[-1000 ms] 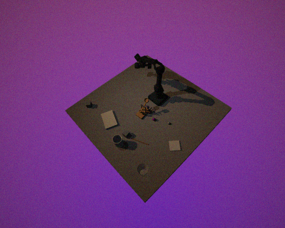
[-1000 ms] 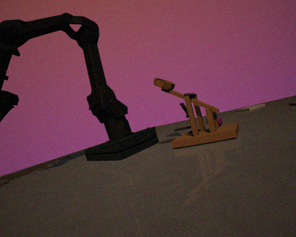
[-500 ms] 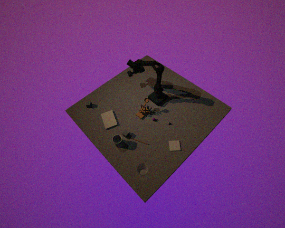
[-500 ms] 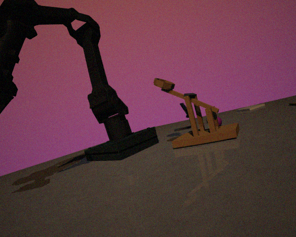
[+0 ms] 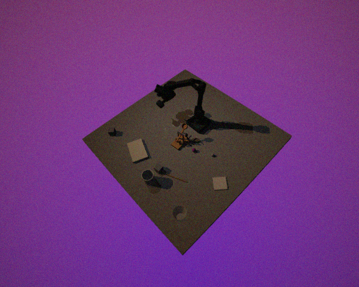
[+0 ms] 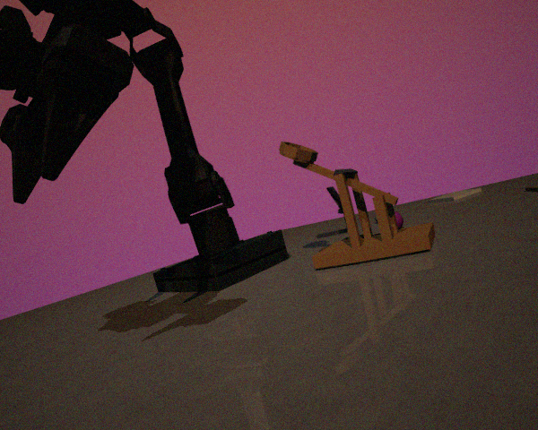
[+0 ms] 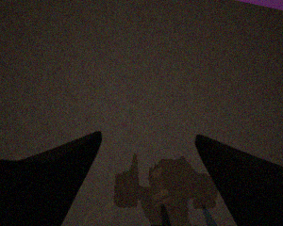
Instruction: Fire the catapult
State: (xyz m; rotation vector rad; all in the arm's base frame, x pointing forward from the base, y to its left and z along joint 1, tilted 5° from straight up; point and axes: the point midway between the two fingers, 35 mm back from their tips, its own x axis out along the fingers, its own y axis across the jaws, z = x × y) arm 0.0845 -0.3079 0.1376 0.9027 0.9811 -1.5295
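My gripper tip is 300 mm to the right of the orange wooden catapult, 160 mm short of it and 70 mm above it. From my gripper tip the other things lie so: ball (430 mm to the left, 200 mm ahead, 130 mm below); then flat box (450 mm ahead, 140 mm below, 40 mm to the left); then thin stick (470 mm ahead, 450 mm to the left, 140 mm below).
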